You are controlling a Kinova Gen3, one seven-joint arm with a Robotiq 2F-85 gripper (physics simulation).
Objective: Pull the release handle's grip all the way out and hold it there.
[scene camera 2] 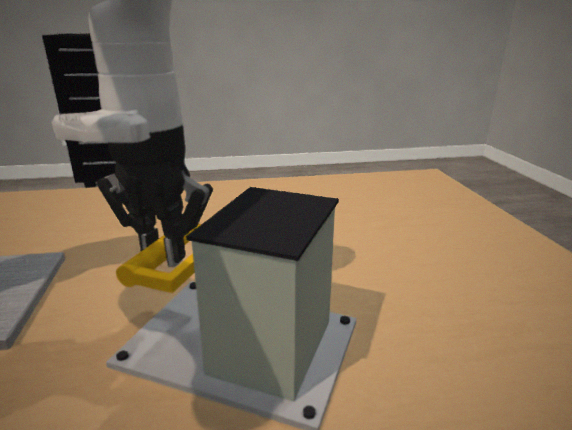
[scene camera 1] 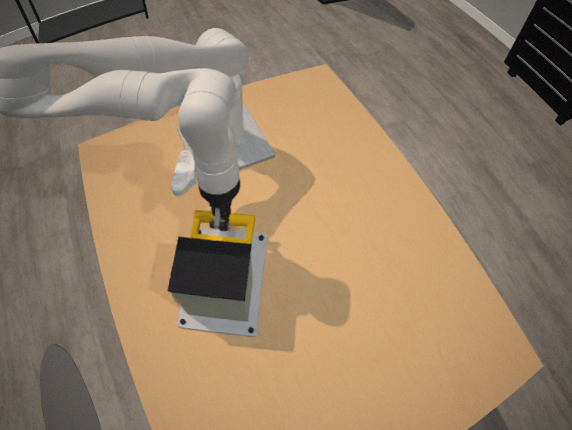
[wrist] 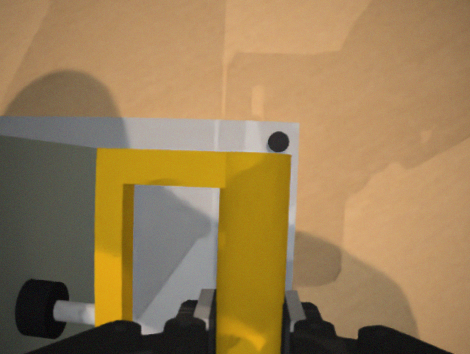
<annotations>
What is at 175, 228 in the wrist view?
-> A light grey plate.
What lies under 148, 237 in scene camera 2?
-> My gripper.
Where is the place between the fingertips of my gripper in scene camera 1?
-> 225, 222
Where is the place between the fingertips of my gripper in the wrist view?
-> At 248, 312
</annotations>
